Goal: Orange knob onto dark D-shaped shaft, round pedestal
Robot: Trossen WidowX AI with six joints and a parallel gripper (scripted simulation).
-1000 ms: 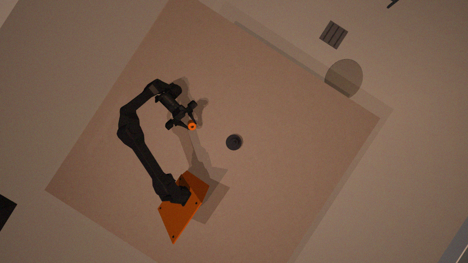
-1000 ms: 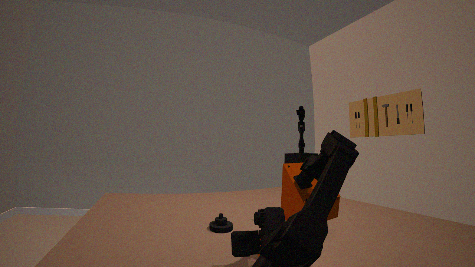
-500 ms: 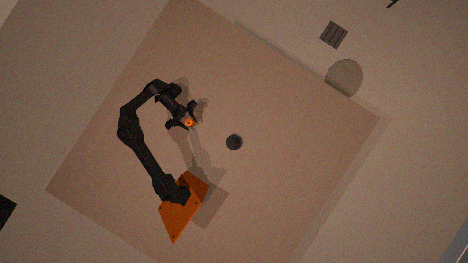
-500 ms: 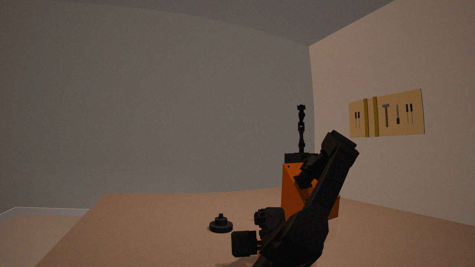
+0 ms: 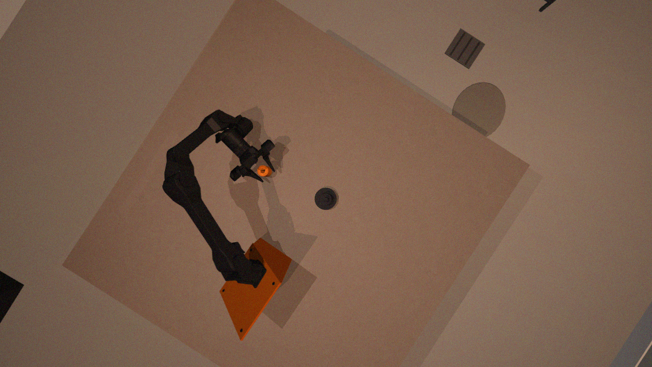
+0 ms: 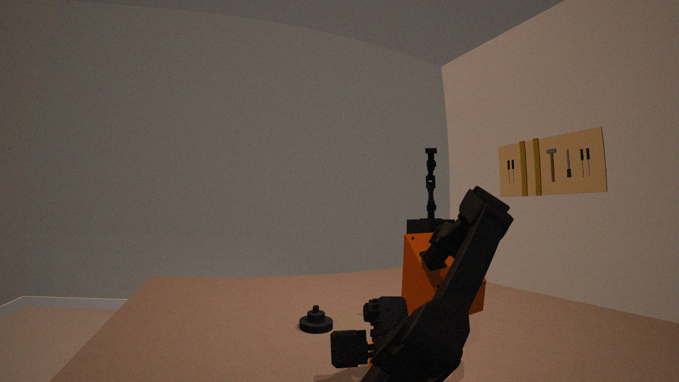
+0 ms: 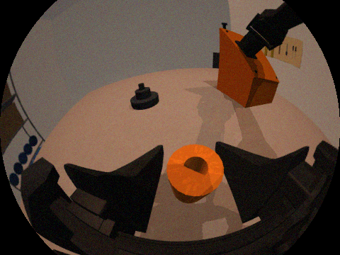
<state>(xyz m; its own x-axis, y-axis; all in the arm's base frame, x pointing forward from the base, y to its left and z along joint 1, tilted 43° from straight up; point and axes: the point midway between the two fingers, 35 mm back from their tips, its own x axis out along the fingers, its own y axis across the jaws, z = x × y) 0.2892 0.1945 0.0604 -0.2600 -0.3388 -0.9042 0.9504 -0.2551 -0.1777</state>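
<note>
My gripper tip is now 10 mm short of the orange knob, 30 mm to the right of it and 10 mm above it. Round my gripper tip: round pedestal (40 mm ahead, 220 mm to the right, 10 mm below).
</note>
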